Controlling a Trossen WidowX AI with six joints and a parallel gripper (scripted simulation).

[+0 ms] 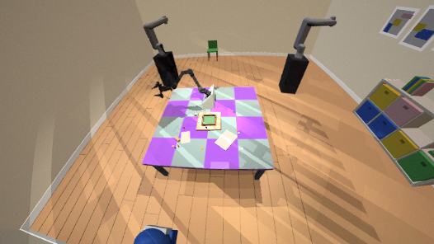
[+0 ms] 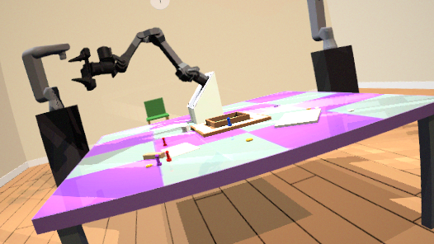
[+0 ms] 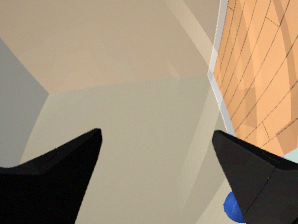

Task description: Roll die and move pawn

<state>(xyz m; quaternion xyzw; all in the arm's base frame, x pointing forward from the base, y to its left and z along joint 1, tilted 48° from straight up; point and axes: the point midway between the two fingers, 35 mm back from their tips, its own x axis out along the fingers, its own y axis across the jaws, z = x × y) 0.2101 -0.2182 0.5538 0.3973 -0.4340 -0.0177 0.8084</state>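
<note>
Now: the pale die 430 mm to the left of my gripper tip, 370 mm below it and 60 mm behind it. Round my gripper tip: small tan card: 380 mm below, 320 mm to the left, 320 mm ahead; then blue pawn: 610 mm to the left, 360 mm below, 120 mm ahead; then purple pawn: 430 mm ahead, 370 mm below, 340 mm to the left.
</note>
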